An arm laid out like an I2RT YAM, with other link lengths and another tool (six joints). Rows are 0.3 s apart.
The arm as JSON. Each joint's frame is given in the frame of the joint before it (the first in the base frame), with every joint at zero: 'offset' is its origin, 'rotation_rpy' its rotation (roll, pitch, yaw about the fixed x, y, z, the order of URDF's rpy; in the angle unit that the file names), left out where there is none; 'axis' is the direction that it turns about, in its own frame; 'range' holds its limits. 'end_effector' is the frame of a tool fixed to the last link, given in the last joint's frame.
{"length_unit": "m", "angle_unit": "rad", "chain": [
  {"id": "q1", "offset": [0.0, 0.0, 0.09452], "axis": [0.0, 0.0, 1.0], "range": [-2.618, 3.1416]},
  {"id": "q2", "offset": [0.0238, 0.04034, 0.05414], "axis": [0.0, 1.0, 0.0], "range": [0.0, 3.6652]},
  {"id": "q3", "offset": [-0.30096, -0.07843, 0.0], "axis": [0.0, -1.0, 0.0], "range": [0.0, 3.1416]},
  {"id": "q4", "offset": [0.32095, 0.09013, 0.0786], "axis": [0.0, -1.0, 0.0], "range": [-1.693, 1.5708]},
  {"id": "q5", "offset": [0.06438, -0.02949, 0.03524], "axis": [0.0, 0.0, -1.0], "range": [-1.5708, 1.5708]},
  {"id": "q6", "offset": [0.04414, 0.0, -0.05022], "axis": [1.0, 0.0, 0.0], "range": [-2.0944, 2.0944]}
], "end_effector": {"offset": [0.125, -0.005, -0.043], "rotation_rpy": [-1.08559, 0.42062, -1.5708]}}
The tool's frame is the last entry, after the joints.
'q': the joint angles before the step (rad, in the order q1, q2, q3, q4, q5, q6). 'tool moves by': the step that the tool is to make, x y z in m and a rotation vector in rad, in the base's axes. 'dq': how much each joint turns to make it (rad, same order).
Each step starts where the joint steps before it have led.
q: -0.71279 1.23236 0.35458 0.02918 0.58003 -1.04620
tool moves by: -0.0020 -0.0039 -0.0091 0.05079 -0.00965 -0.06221
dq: -0.02221 0.06839 0.04498 -0.04139 -0.00883 0.07050
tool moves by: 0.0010 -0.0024 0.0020 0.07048 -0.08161 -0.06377
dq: -0.04098 -0.00436 0.05343 -0.09549 -0.07257 0.09560
